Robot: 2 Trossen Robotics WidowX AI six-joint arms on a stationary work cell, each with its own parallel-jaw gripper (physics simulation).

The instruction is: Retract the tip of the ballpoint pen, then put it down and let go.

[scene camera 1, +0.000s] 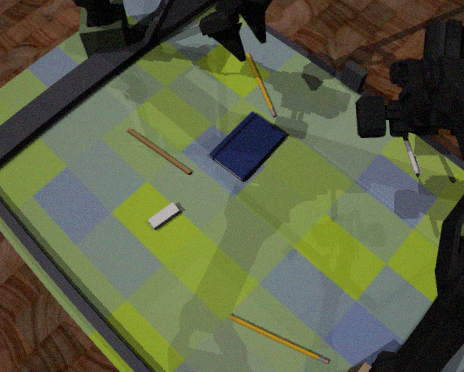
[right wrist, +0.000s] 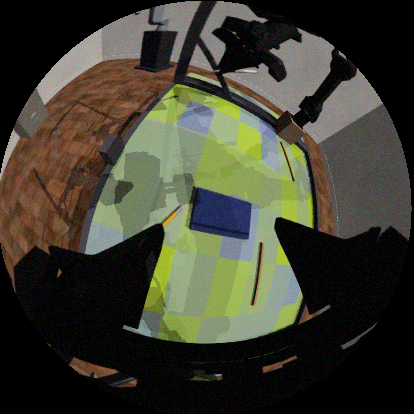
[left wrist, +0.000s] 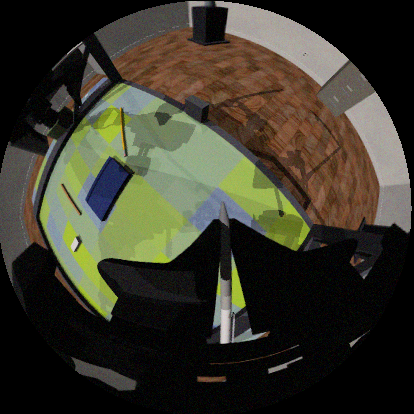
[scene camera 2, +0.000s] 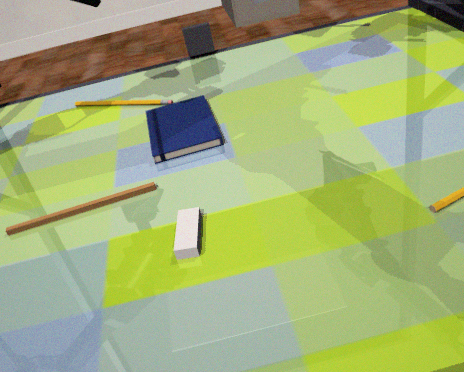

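Pixels of known places: left gripper, fingertip midpoint: (scene camera 1: 401,127) (right wrist: 218,71) (left wrist: 223,224); right gripper, fingertip midpoint: (scene camera 1: 254,51) (right wrist: 220,226) (left wrist: 62,121); left arm's base at its link origin: (right wrist: 296,121); right arm's base at its link origin: (scene camera 1: 100,15) (left wrist: 54,119).
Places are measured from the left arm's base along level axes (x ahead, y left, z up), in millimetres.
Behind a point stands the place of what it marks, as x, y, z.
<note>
A white and grey ballpoint pen (scene camera 1: 412,157) @[181, -335, 100] (left wrist: 226,300) @[194, -351, 96] (right wrist: 247,71) @[184, -333, 97] is held by my left gripper (left wrist: 223,224) @[229, -392, 76], raised above the mat at the right of scene camera 1. In the left wrist view the pen lies lengthwise between the fingers, its grey cone-shaped end sticking out past the fingertips. Whether the writing point is out is too small to tell. Part of the pen is hidden by the dark fingers. My right gripper (scene camera 1: 253,50) @[528, -356, 76] (right wrist: 220,226) @[528, -356, 76] is open and empty, above the far side of the mat near a yellow pencil.
A dark blue notebook (scene camera 1: 250,146) @[463, -273, -92] (scene camera 2: 185,127) @[466, -256, -92] lies mid-mat. A white eraser (scene camera 1: 164,215) @[489, -48, -92] (scene camera 2: 187,232) @[492, -40, -92], a brown stick (scene camera 1: 159,151) @[601, -144, -98] (scene camera 2: 82,208) @[604, -142, -99] and two yellow pencils (scene camera 1: 261,85) @[549, -415, -98] (scene camera 1: 277,337) @[181, -10, -97] lie around it. Dark frame bars (scene camera 1: 65,95) @[865, -105, -84] run along the mat's edge.
</note>
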